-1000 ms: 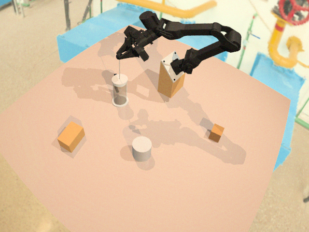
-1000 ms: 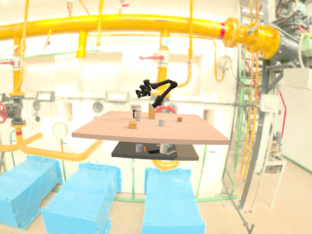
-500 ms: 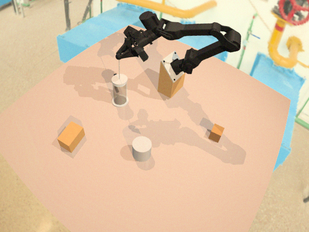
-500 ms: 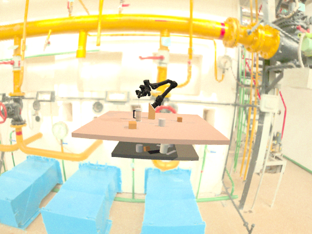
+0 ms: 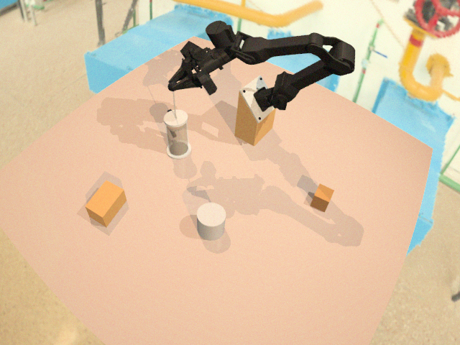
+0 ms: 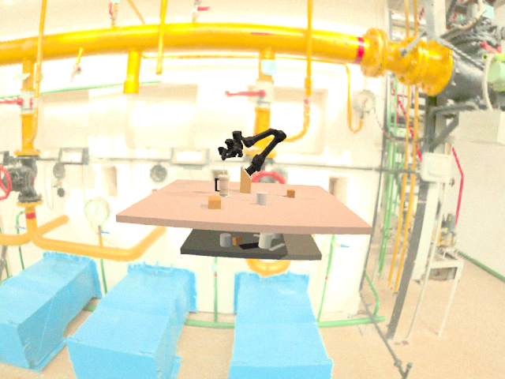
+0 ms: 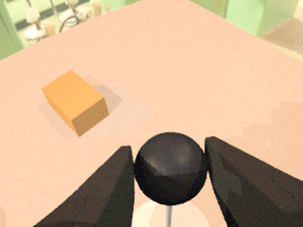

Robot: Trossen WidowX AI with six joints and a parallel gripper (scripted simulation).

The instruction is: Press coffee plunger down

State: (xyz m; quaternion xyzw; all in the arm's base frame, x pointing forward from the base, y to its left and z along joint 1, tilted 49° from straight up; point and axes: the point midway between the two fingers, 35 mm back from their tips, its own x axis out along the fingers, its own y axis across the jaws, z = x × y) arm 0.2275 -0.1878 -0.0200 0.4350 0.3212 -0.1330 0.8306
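Right now my gripper tip is 130 mm above the coffee press, 20 mm past it and 10 mm to the left of it. The rest, counted from my gripper tip: orange box (290 mm ahead, 230 mm below).
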